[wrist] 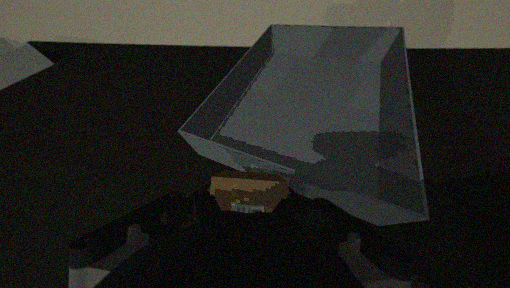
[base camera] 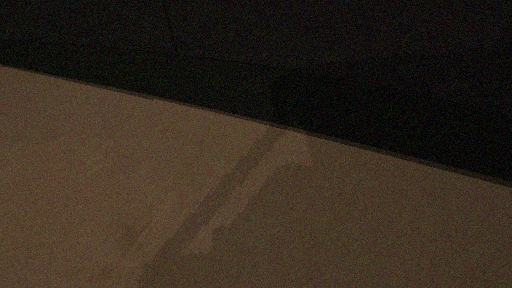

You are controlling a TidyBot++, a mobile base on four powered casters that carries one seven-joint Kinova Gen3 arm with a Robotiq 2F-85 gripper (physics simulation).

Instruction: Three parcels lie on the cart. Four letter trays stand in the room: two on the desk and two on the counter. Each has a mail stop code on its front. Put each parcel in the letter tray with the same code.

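Frame: origin at the arm's base, x ahead, y right, z down, level; metres.
Seen in the pictures: gripper, between the fingertips: (wrist: 249, 189).
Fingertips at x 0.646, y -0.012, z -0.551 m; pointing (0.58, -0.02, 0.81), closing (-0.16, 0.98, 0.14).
Offsets run from my fingertips to a thing's middle. "spot": to the spot under its first point. Level surfaces: height alone.
In the wrist view my gripper (wrist: 249, 189) is shut on a brown parcel {dz -0.009, dx -0.034, dy -0.005 m} (wrist: 250, 190), which has a pale label on its lower part; the label is too dark and small to read. The parcel is at the near wall of a grey-blue letter tray {spot: dz -0.016, dx +0.055, dy -0.038 m} (wrist: 212, 146) and covers part of that wall. The tray's inside shows no parcel, and a dark shadow lies across its near right part. No code can be read on its front from here. The gripper and parcel do not show in the base camera view. The cart does not show.
The tray stands on a dark top {dz +0.038 m} (wrist: 125, 95) with a pale wall (wrist: 150, 22) behind. Part of another pale grey object {spot: dz +0.003, dx +0.521, dy -0.680 m} (wrist: 20, 62) shows at the far left. In the base camera view, brown floor {dz +0.948 m} (base camera: 100, 175) with shadows meets a dark furniture front {spot: dz +0.896, dx -0.084, dy -0.083 m} (base camera: 225, 90).
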